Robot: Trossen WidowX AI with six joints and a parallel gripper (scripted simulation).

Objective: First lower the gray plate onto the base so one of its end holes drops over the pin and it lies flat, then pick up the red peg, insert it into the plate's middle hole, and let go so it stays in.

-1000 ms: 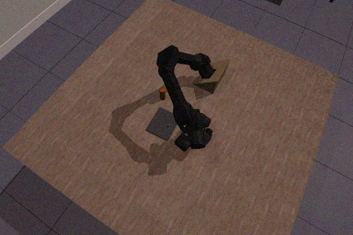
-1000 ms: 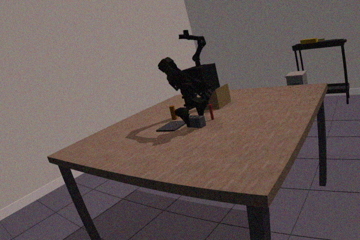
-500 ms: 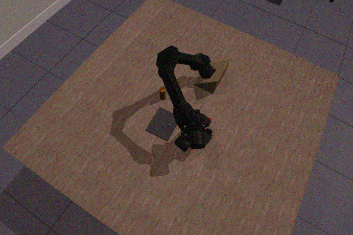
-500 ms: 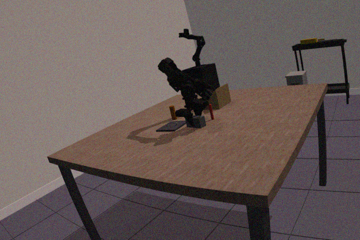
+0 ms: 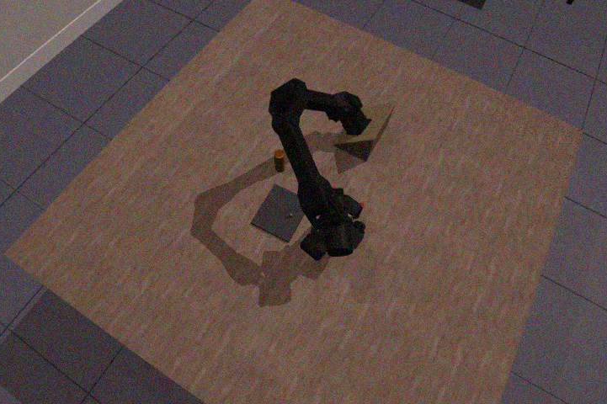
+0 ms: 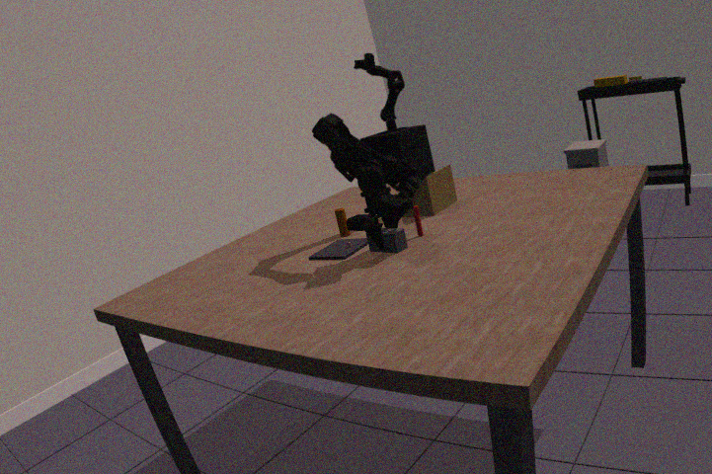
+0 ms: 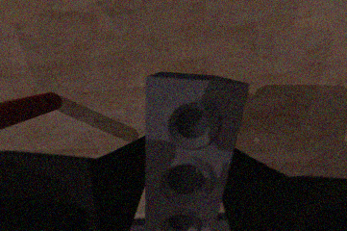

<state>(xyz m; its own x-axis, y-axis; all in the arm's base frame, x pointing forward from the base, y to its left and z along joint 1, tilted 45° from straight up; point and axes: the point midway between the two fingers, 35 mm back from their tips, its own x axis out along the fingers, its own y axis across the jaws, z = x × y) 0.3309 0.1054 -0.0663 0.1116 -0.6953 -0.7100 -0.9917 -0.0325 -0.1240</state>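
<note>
Now: gripper tip 10 mm short of the dark flat base and 140 mm to the left of it. The rest, counted from my gripper tip: orange cylinder: 100 mm behind, 250 mm to the right, 30 mm above; gray plate: 30 mm above; red peg: 100 mm behind, 30 mm to the left, 30 mm above.
</note>
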